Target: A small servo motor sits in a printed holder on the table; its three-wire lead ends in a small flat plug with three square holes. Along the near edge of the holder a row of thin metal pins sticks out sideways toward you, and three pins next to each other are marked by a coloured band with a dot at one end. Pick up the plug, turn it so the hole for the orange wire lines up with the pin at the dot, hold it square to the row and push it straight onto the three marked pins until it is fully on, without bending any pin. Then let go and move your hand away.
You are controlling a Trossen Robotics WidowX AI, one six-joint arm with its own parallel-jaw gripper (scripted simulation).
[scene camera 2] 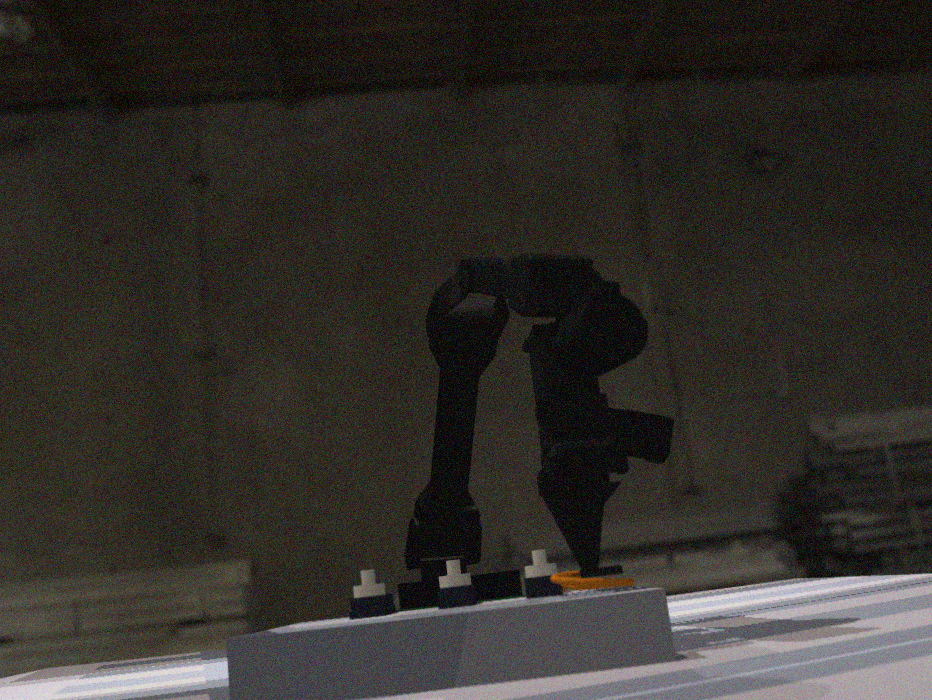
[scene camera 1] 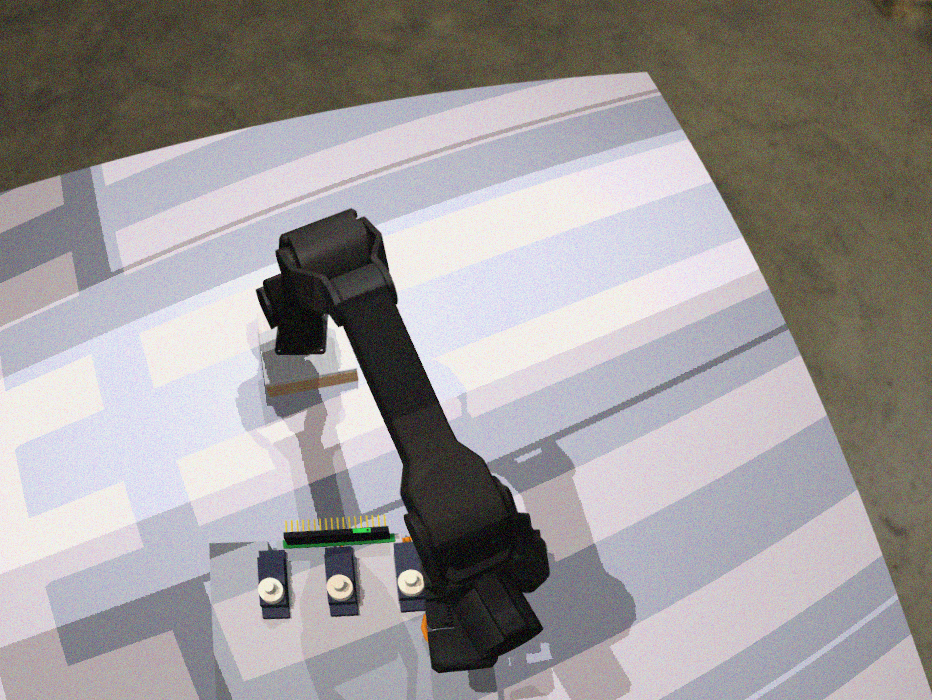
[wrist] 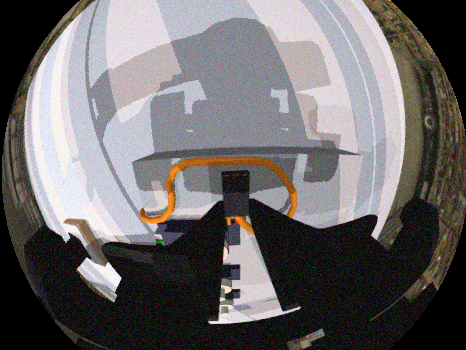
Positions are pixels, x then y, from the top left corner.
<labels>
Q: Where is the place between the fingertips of my gripper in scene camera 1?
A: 452, 601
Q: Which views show my gripper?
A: Scene camera 2, scene camera 1 and the wrist view: all of them.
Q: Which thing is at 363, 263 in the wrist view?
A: My gripper.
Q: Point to a grey holder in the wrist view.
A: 325, 179
</labels>
